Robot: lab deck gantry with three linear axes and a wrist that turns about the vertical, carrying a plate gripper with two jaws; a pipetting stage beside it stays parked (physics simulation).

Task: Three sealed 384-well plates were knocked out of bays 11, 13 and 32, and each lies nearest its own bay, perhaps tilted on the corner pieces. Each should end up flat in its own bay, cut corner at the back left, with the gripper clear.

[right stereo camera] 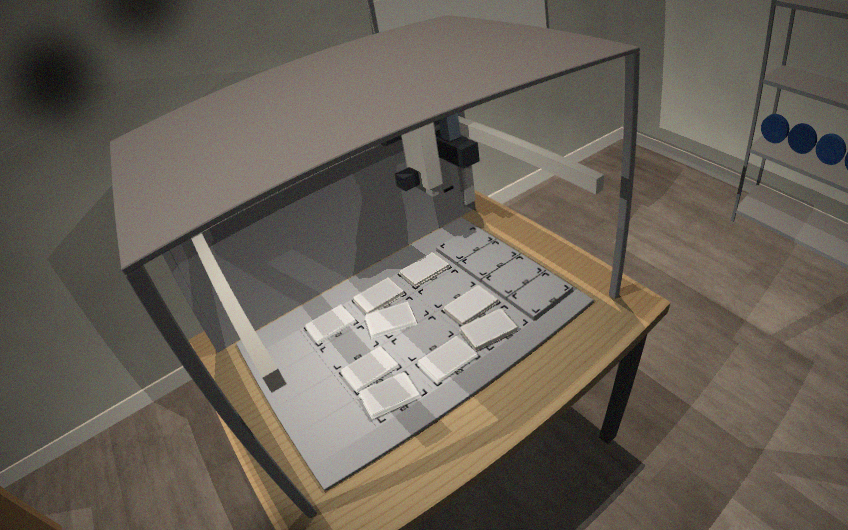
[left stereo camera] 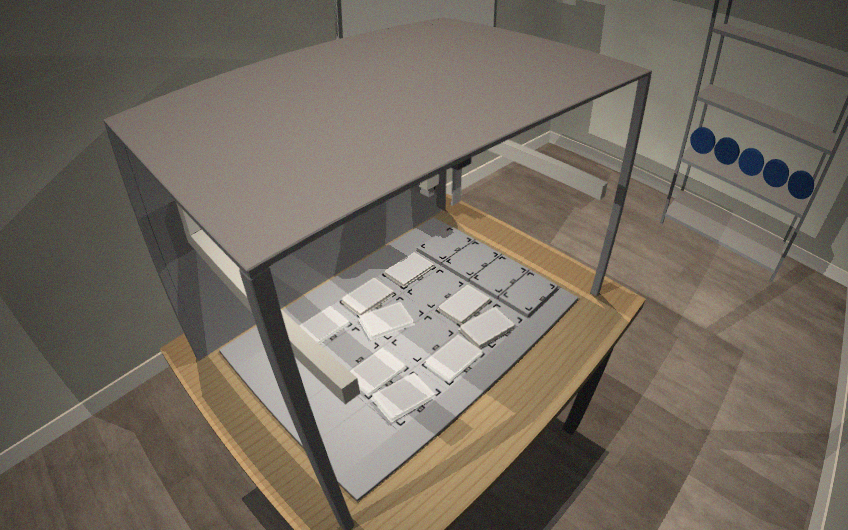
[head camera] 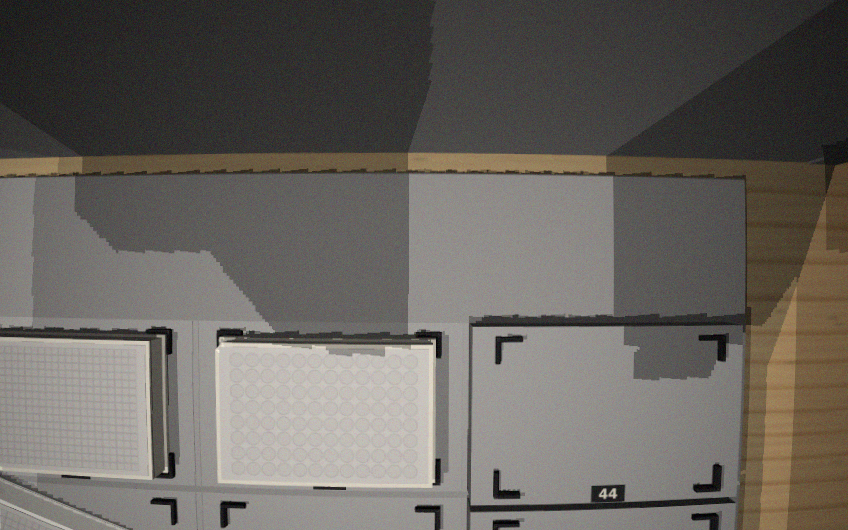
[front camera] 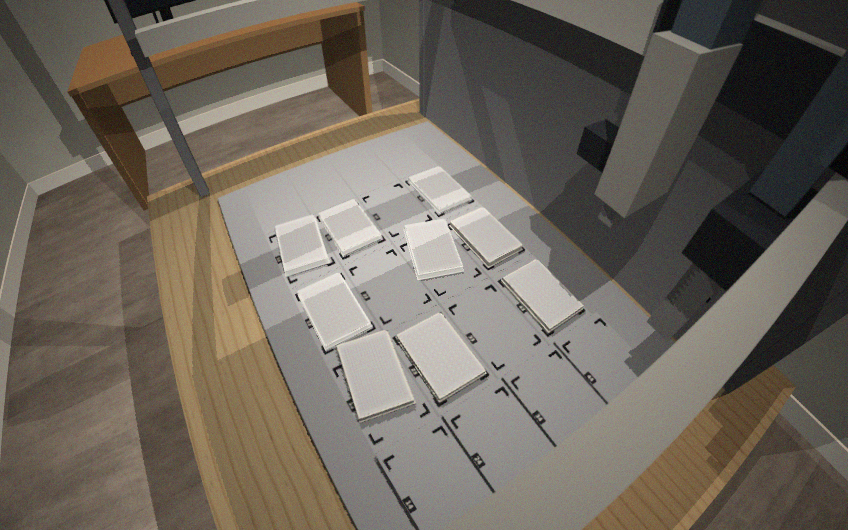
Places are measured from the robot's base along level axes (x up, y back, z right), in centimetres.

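Pixels of known places: gripper, fingertip midpoint: point(right stereo camera: 458, 195) point(left stereo camera: 442, 196) point(front camera: 679, 310); robot's base, origin of the base link: point(right stereo camera: 381, 421) point(left stereo camera: 400, 424) point(front camera: 270, 238).
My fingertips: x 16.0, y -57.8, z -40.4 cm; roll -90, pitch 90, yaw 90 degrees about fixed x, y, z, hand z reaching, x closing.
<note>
For each thing: its top centre in the pictures, then the offset to it from my fingertips. "*": a spot on its surface instead.
- bay 11 plate, middle of its top: point(front camera: 299, 240) point(left stereo camera: 403, 394) point(right stereo camera: 388, 392) dx -14.3, dy +52.2, dz +35.6 cm
- bay 13 plate, middle of its top: point(front camera: 373, 371) point(right stereo camera: 488, 326) point(left stereo camera: 487, 325) dx -14.4, dy +21.1, dz +35.6 cm
- bay 32 plate, middle of its top: point(front camera: 432, 244) point(left stereo camera: 385, 318) point(right stereo camera: 389, 317) dx -14.4, dy +37.8, dz +14.5 cm
- Raised bay 44, surface spot: point(head camera: 562, 418) * dx -14.5, dy +5.0, dz +4.1 cm
The bay 11 plate point(front camera: 303, 243) point(left stereo camera: 403, 396) point(right stereo camera: 388, 395) lies slightly skewed at the front left. The bay 13 plate point(front camera: 376, 375) point(left stereo camera: 487, 326) point(right stereo camera: 489, 328) lies turned in the front row and seems raised on corner pieces. The bay 32 plate point(front camera: 433, 248) point(left stereo camera: 386, 320) point(right stereo camera: 390, 318) lies clearly turned; its corner also shows in the head view point(head camera: 15, 521). Cut corners are too small to tell. My gripper point(front camera: 604, 216) point(right stereo camera: 432, 192) is high at the back right, away from these plates. Its jaws cannot be made out; no plate hangs below it.
Seated plates stand in bays 12 point(front camera: 335, 310), 21 point(front camera: 351, 226), 23 point(front camera: 440, 356), 41 point(front camera: 439, 189), 42 point(front camera: 486, 235) and 43 point(front camera: 542, 295) point(head camera: 325, 412). Raised bay 44 point(head camera: 562, 418) is at the back right. A dark pipetting stage point(front camera: 719, 250) point(right stereo camera: 459, 151) hangs beside the gripper's pale column.
</note>
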